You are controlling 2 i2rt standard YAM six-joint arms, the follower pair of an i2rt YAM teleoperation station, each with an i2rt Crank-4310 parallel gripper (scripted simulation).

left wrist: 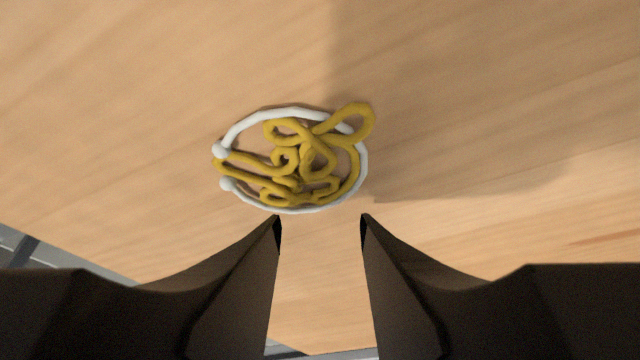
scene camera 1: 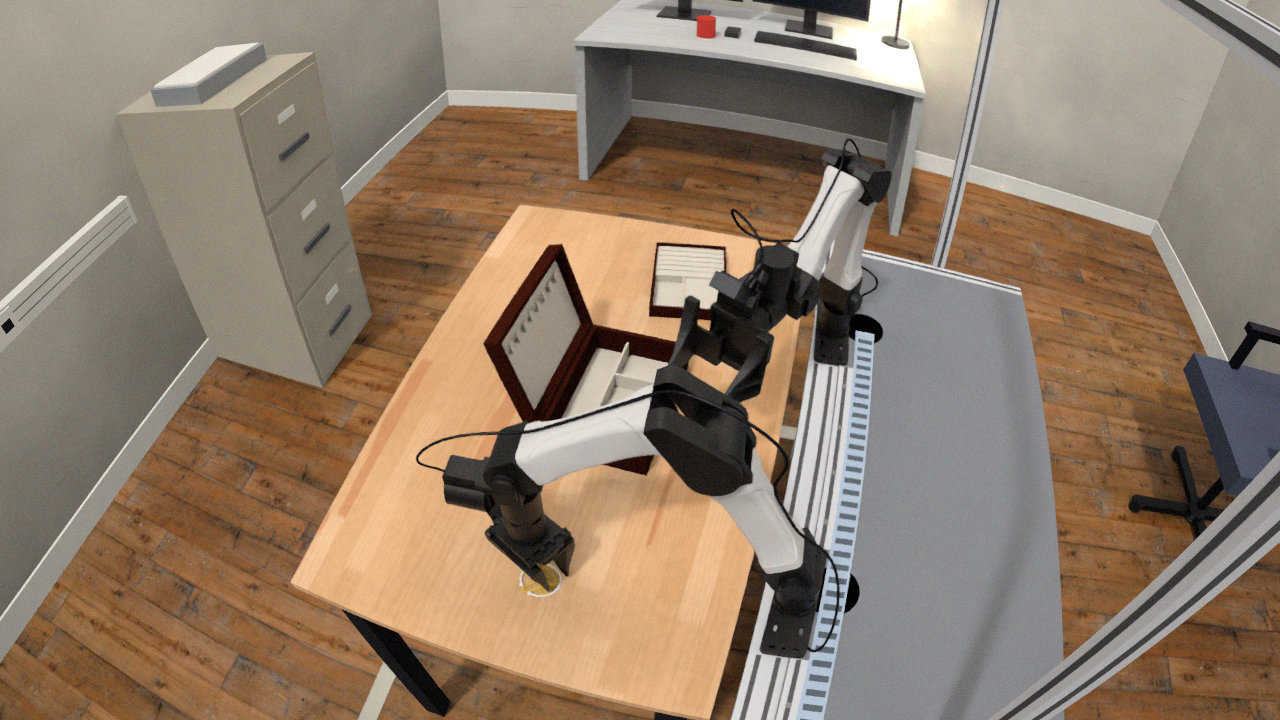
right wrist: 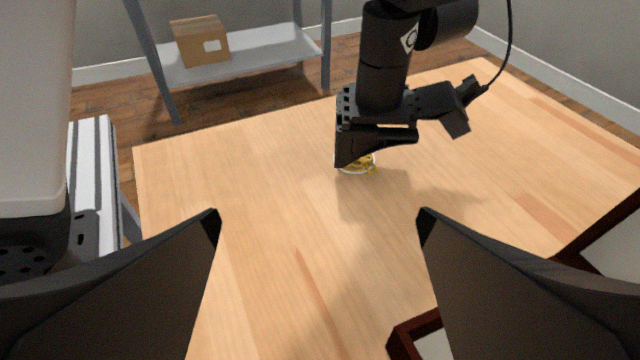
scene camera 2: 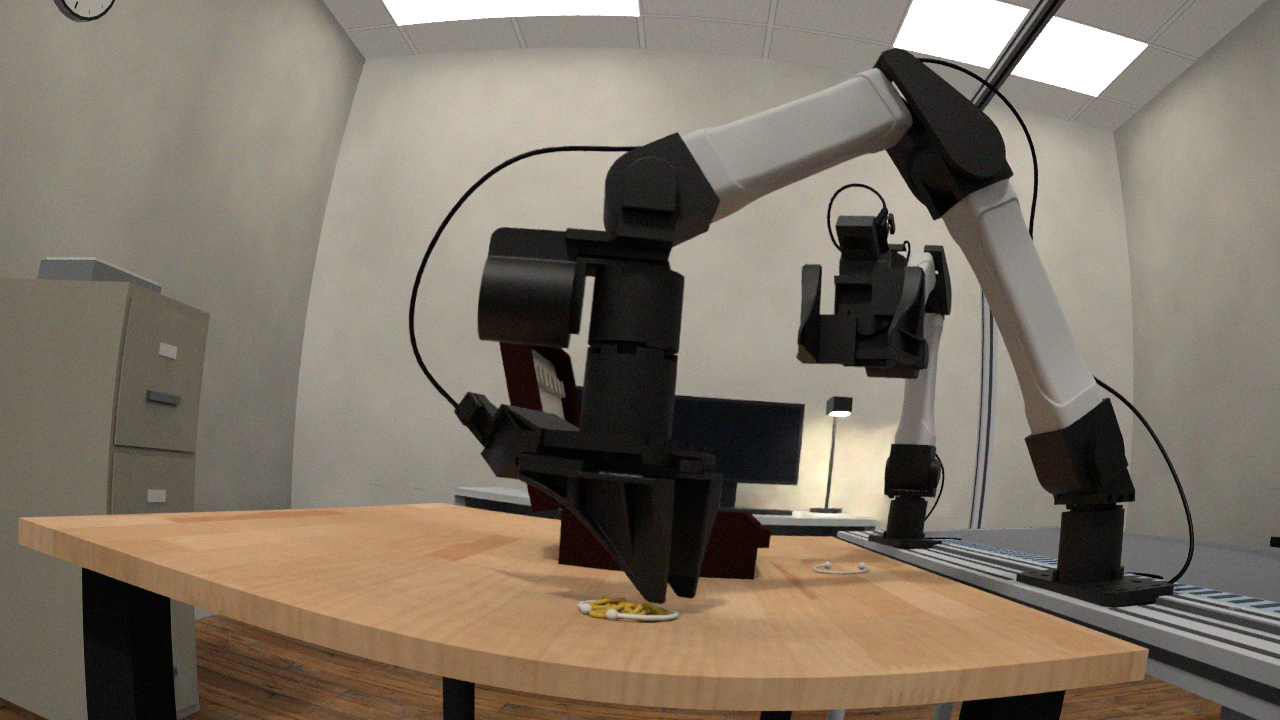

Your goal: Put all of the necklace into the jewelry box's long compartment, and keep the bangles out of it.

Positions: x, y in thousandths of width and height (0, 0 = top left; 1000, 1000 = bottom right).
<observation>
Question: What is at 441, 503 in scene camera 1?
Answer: A jewelry box.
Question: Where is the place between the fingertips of the left gripper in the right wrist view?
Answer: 529, 440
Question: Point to a white bangle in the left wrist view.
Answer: At 354, 510
</observation>
